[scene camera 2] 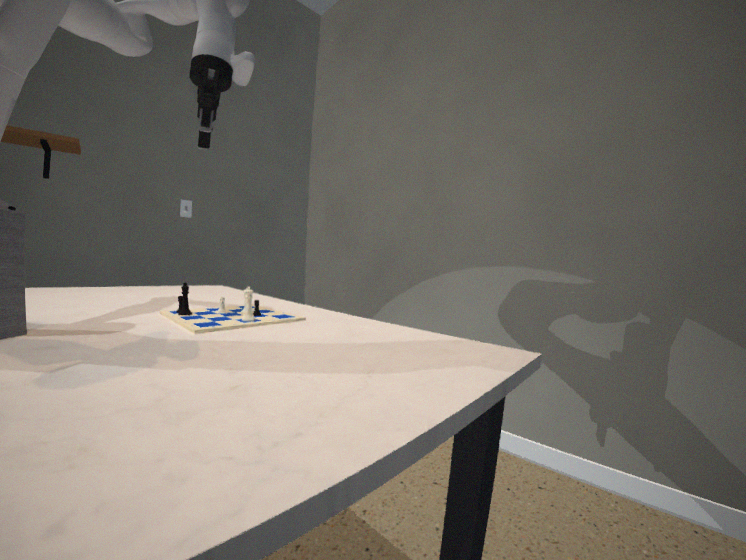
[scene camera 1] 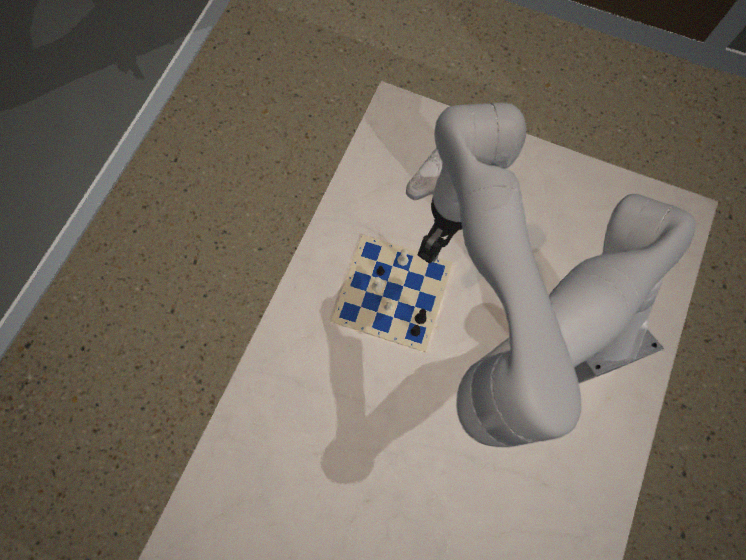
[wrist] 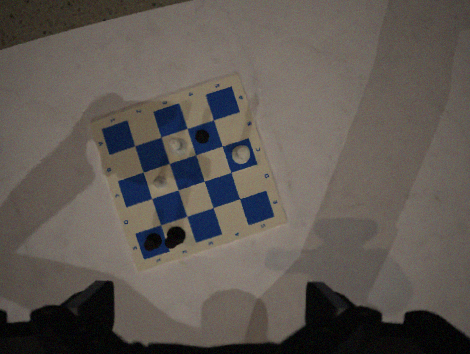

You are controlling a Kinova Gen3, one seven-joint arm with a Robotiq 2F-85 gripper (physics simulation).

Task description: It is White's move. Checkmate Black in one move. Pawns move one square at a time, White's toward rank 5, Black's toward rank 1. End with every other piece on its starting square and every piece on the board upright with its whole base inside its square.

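Frame: origin at the arm's base, x left, y back, z up, level; centimetres.
Seen in the pictures: gripper, fingertip midpoint: (scene camera 2: 204,140) (scene camera 1: 445,237) (wrist: 210,304).
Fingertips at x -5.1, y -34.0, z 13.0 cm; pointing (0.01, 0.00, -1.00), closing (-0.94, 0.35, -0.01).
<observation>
Pixels of each thing's top centre, then the offset from my fingertips to it. Level surfaces: height alone.
- tall white piece, top centre: (wrist: 243,150) (scene camera 2: 249,286) (scene camera 1: 404,250) dx -6.1, dy -7.4, dz -26.5 cm
- second white piece, top centre: (wrist: 173,143) (scene camera 1: 377,279) dx +1.7, dy -11.2, dz -27.5 cm
- small white piece, top centre: (wrist: 156,182) (scene camera 1: 388,303) (scene camera 2: 222,296) dx +5.5, dy -7.5, dz -29.7 cm
- black pawn, top centre: (wrist: 201,133) (scene camera 2: 256,299) (scene camera 1: 380,267) dx -1.9, dy -11.5, dz -29.7 cm
- tall black piece, top centre: (wrist: 169,243) (scene camera 1: 423,311) (scene camera 2: 185,282) dx +6.0, dy +0.1, dz -26.5 cm
- shorter black piece, top centre: (wrist: 149,245) (scene camera 1: 416,328) dx +9.2, dy -0.2, dz -29.5 cm
- pale table, surface height: dz -33.4 cm
The chessboard (scene camera 1: 348,325) (scene camera 2: 198,329) (wrist: 280,223) has blue and cream squares. In the wrist view, the tall white piece (scene camera 1: 403,259) (scene camera 2: 248,303) (wrist: 240,154) stands on C5. A second white piece (scene camera 1: 377,283) (wrist: 176,145) is on B3, hidden in scene camera 2. A small white piece (scene camera 1: 388,305) (scene camera 2: 222,304) (wrist: 160,180) is on C2. A black pawn (scene camera 1: 380,271) (scene camera 2: 256,308) (wrist: 202,136) is on B4. The tall black piece (scene camera 1: 420,316) (scene camera 2: 184,299) (wrist: 175,236) is on E2, a shorter black piece (scene camera 1: 415,330) (wrist: 152,242) on E1. My gripper (scene camera 1: 428,250) (scene camera 2: 204,139) (wrist: 210,304) is open, empty, high above the board.
The board lies on a pale table (scene camera 1: 271,421) (scene camera 2: 271,409) (wrist: 150,60). The arm's base (scene camera 1: 626,355) stands on the table to the right of the board in scene camera 1. Arm shadows cross the table around the board.
</observation>
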